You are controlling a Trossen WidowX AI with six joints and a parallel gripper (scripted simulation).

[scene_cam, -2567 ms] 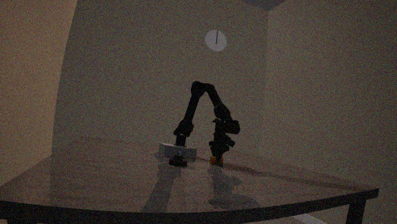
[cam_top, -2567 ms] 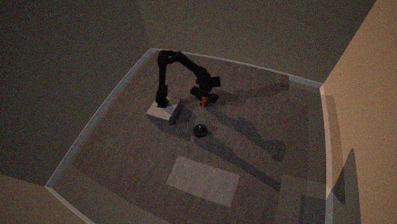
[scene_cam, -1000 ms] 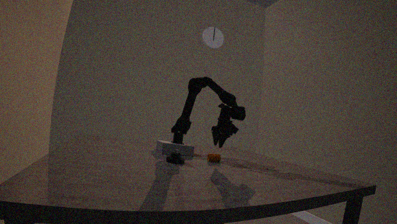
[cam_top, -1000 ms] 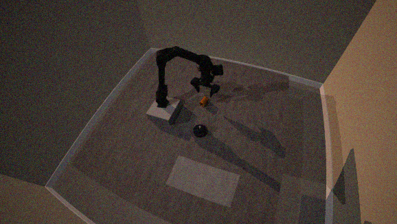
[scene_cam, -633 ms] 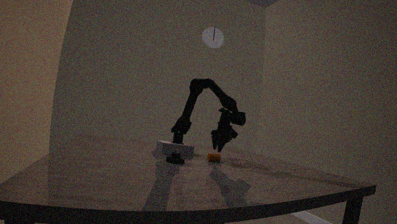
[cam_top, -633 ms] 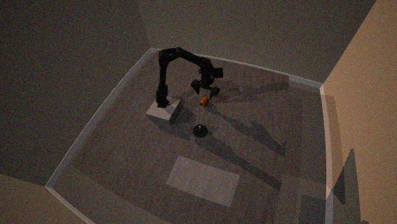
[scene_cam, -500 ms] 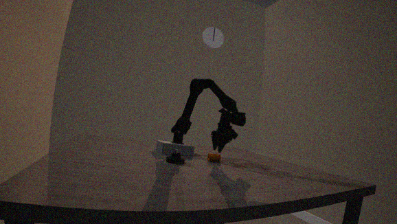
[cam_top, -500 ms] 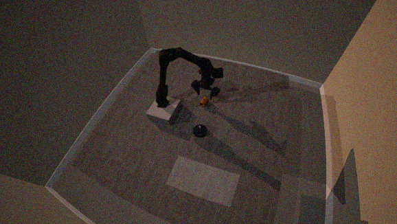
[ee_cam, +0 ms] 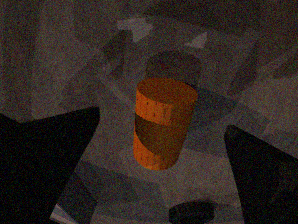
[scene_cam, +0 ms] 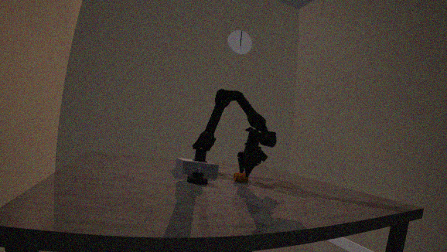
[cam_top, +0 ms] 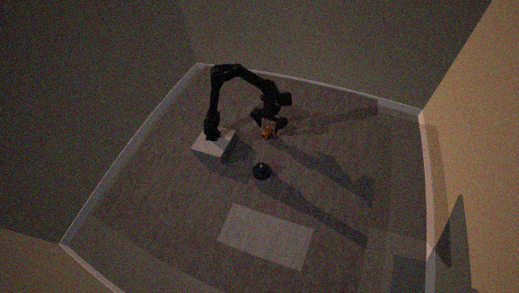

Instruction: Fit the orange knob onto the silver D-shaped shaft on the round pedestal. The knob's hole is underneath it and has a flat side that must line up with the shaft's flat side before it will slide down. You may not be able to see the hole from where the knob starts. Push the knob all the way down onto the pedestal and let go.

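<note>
Now: gripper tip 1 cm above the orange knob. Also, from my gripper tip: dark round pedestal: 23 cm to the right, 2 cm ahead.
</note>
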